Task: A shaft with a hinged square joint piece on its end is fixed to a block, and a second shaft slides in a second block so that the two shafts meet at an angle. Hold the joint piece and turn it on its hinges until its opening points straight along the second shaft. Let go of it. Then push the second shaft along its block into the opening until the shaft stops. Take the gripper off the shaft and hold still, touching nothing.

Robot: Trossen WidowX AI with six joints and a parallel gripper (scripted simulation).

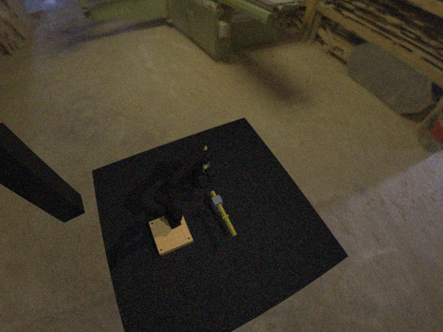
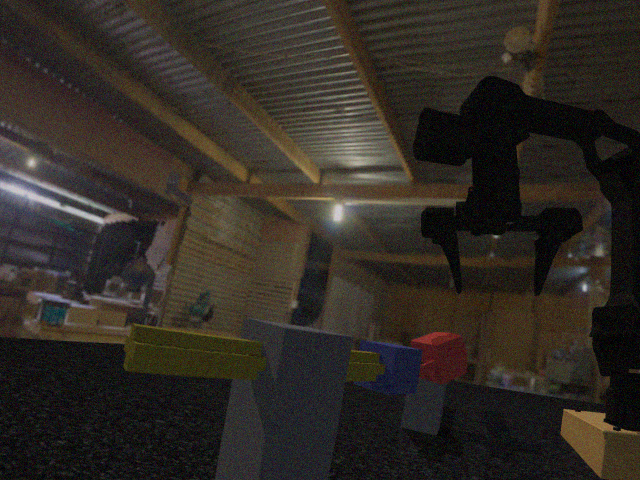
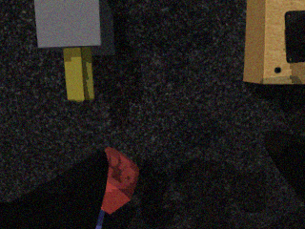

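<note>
My gripper tip is now 60 mm short of the red joint piece, 60 mm to the right of it and 80 mm above it.
</note>
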